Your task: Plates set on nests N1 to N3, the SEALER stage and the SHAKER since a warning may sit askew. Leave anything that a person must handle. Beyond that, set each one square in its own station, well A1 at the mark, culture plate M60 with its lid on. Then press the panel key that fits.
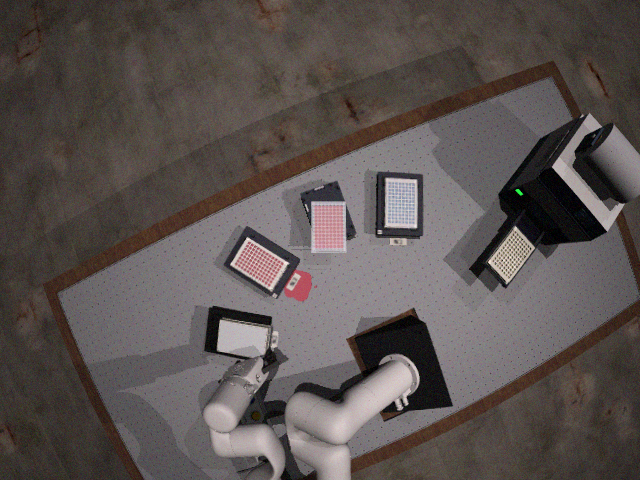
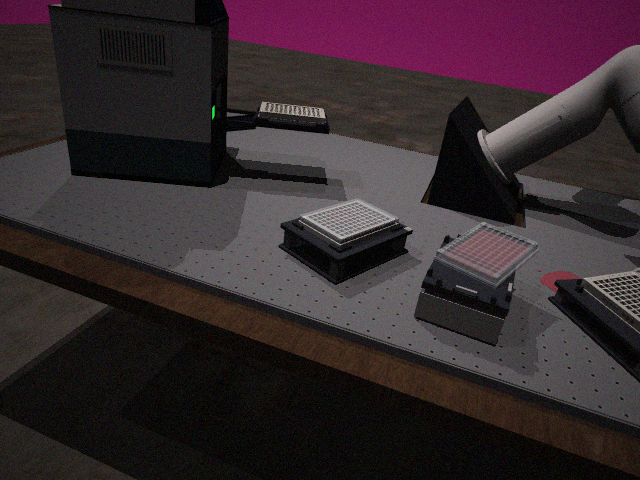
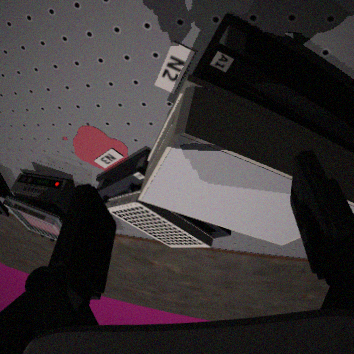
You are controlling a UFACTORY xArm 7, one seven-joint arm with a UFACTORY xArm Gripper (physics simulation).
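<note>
A plain white plate (image 1: 242, 336) (image 3: 225, 195) sits off-centre on nest N2 (image 1: 212, 326) (image 3: 230, 117) and looks tipped. My gripper (image 1: 269, 357) (image 3: 194, 191) is open and empty, its fingers near this plate. A red-well plate (image 1: 259, 263) (image 2: 620, 291) (image 3: 160, 226) sits on nest N3 (image 1: 291, 256) (image 3: 122, 175), beside a red spill (image 1: 305, 290) (image 2: 558, 279) (image 3: 92, 142). A lidded pink plate (image 1: 328, 227) (image 2: 488, 250) lies askew on the shaker (image 1: 325, 192) (image 2: 460, 315). A blue-well plate (image 1: 401, 203) (image 2: 348, 219) sits on another nest (image 1: 381, 206) (image 2: 336, 263). A cream plate (image 1: 511, 255) (image 2: 292, 110) rests on the sealer stage.
The sealer (image 1: 547, 175) (image 2: 139, 103) stands tall at one end with a green light. My arm's black base block (image 1: 413, 341) (image 2: 460, 170) stands near the N2 side. A panel shows partly under my arm, with a yellowish key (image 1: 255, 414). The shaker shows a red light (image 3: 57, 184).
</note>
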